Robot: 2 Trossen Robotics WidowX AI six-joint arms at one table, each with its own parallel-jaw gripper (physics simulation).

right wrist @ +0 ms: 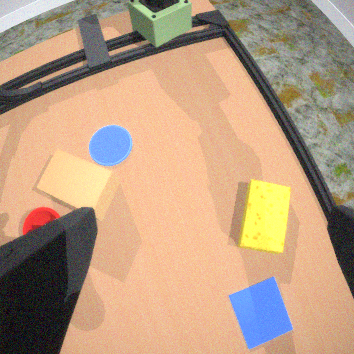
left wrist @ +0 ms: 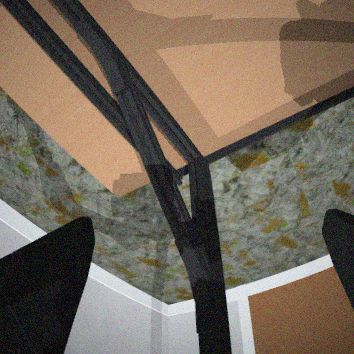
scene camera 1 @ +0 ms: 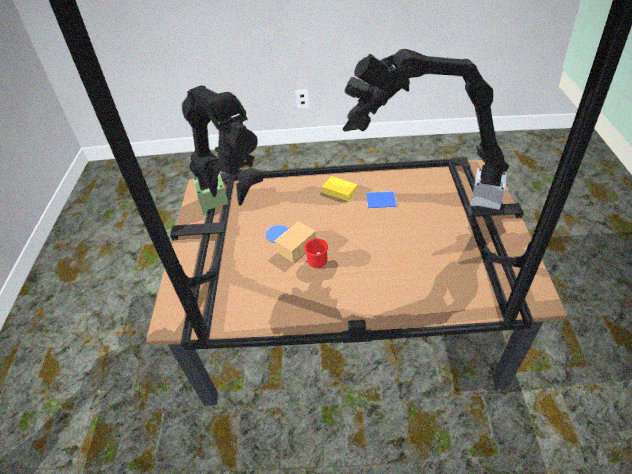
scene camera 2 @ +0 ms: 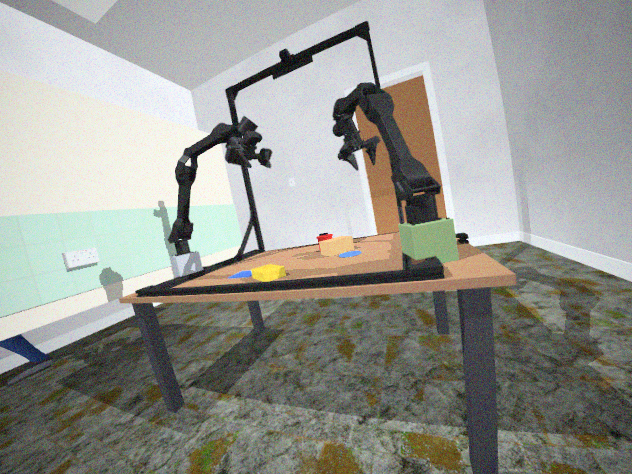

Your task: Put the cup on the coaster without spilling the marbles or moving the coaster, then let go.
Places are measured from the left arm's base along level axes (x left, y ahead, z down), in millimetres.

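Pixels of known places: left gripper, fingertip midpoint: [left wrist: 212, 227] [scene camera 1: 227, 200] [scene camera 2: 366, 167]; right gripper, fingertip midpoint: [right wrist: 217, 219] [scene camera 1: 347, 122] [scene camera 2: 261, 167]; left arm's base, link origin: [right wrist: 158, 0] [scene camera 2: 423, 221]; right arm's base, link origin: [scene camera 1: 491, 179] [scene camera 2: 184, 254].
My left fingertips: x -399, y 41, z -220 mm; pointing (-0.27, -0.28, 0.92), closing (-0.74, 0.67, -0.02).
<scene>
For each thing: its middle in the pictures, then the offset to it from my left fingertips. "pt": a spot on its surface instead.
- red cup, body centre: [right wrist: 50, 233] [scene camera 1: 316, 254] [scene camera 2: 325, 243] dx -22, dy +225, dz +284 mm
- round blue coaster, body centre: [right wrist: 109, 144] [scene camera 1: 277, 233] [scene camera 2: 350, 254] dx +149, dy +139, dz +317 mm
- tan block, body centre: [right wrist: 78, 184] [scene camera 1: 296, 241] [scene camera 2: 336, 245] dx +62, dy +182, dz +291 mm
- yellow sponge, body centre: [right wrist: 264, 216] [scene camera 2: 267, 272] [scene camera 1: 339, 188] dx +274, dy +414, dz +304 mm
- flat blue square, surface spot: [right wrist: 261, 312] [scene camera 1: 380, 199] [scene camera 2: 245, 273] pt dx +171, dy +534, dz +315 mm
A red cup [scene camera 1: 317, 259] [scene camera 2: 323, 237] [right wrist: 40, 220] stands upright on the table; a small pale spot shows inside it in scene camera 1, but marbles cannot be counted. A round blue coaster [scene camera 1: 275, 233] [scene camera 2: 350, 254] [right wrist: 111, 145] lies flat, apart from the cup, with a tan block between them. My left gripper [scene camera 1: 227, 197] [scene camera 2: 365, 164] [left wrist: 212, 227] is open and empty, raised above the table near its own base. My right gripper [scene camera 1: 352, 119] [scene camera 2: 257, 164] [right wrist: 217, 219] is open and empty, high above the table; one finger partly covers the cup in the right wrist view.
The tan block [scene camera 1: 295, 240] [scene camera 2: 335, 246] [right wrist: 75, 177] stands close beside the cup and coaster. A yellow sponge [scene camera 1: 338, 188] [scene camera 2: 268, 272] [right wrist: 265, 216] and a flat blue square [scene camera 1: 381, 199] [scene camera 2: 239, 274] [right wrist: 261, 312] lie farther off. Black frame rails [scene camera 1: 285, 340] border the table, with posts rising.
</scene>
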